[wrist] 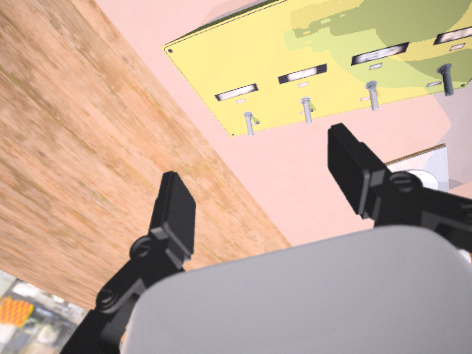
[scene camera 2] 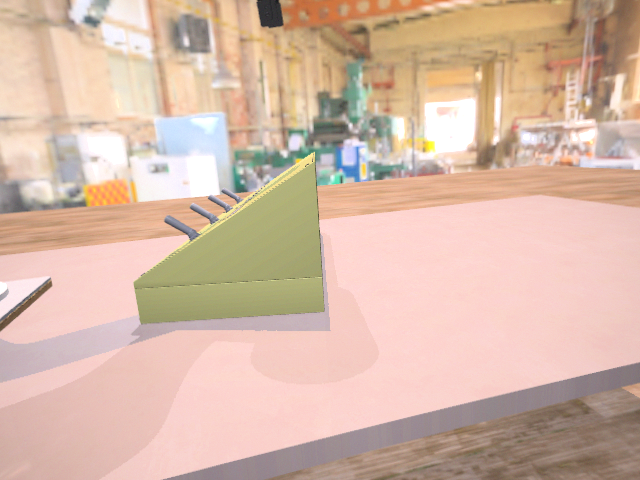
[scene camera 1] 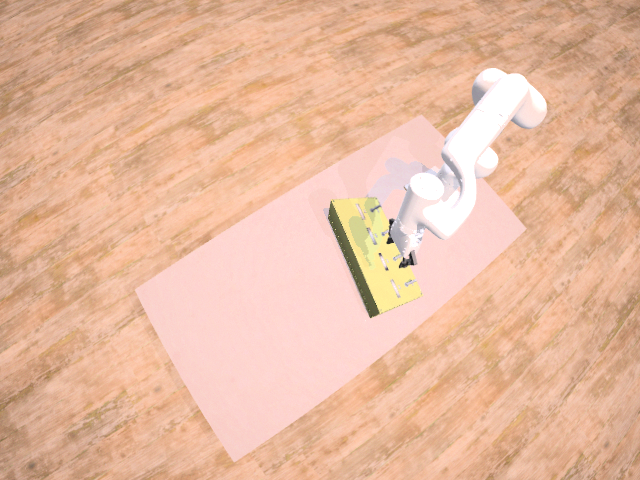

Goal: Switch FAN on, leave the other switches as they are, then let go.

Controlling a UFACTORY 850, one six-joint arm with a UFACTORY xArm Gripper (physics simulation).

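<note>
A yellow sloped switch box (scene camera 1: 361,227) (scene camera 2: 258,248) (wrist: 210,65) carries a row of levers. The FAN lever (scene camera 1: 397,257) (scene camera 2: 219,203) (wrist: 307,112) is second from the left in the wrist view. The LAMP lever (scene camera 1: 410,283) (wrist: 250,125) is left of it; two other levers (wrist: 373,97) (wrist: 448,82) are to its right. All four levers lean toward the box's lower edge, away from the small marks under the name plates. The plates' lettering is blurred. My gripper (scene camera 1: 397,253) (wrist: 254,167) is open and empty, above the box's low edge. Its black fingertips show at the top of scene camera 2.
The box stands on a pink table top (scene camera 1: 248,320) (scene camera 2: 465,289). The arm's white base plate (scene camera 2: 31,294) (wrist: 417,156) lies on the low side of the box. A wooden floor (scene camera 1: 155,103) (wrist: 75,125) surrounds the table. The arm's shadow falls across the box.
</note>
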